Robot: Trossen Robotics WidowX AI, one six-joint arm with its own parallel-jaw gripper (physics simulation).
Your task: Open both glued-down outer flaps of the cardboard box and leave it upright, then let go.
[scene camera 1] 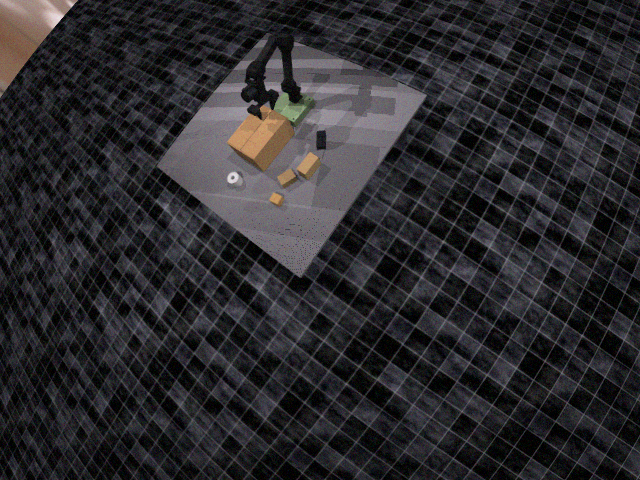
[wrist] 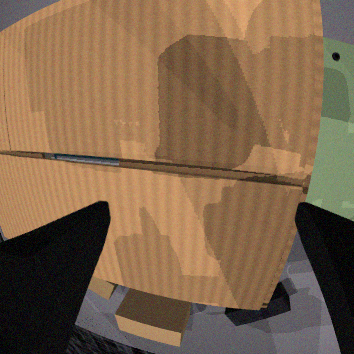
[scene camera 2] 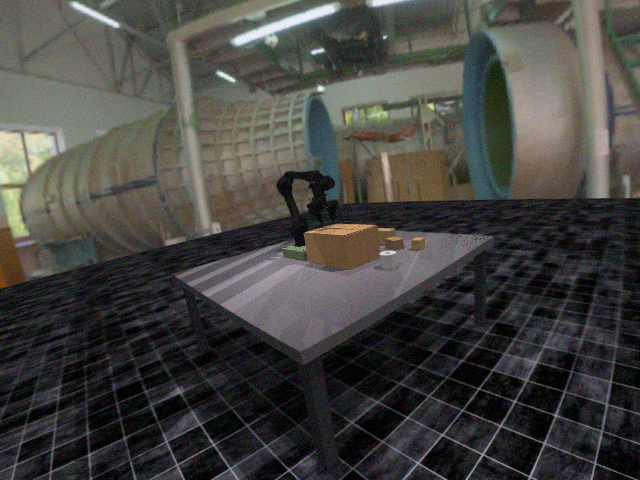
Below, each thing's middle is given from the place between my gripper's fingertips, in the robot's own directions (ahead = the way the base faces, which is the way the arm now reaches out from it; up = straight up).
I see the black block (wrist: 279, 302) 9 cm behind my hand, 27 cm to the left of it and 16 cm below it.
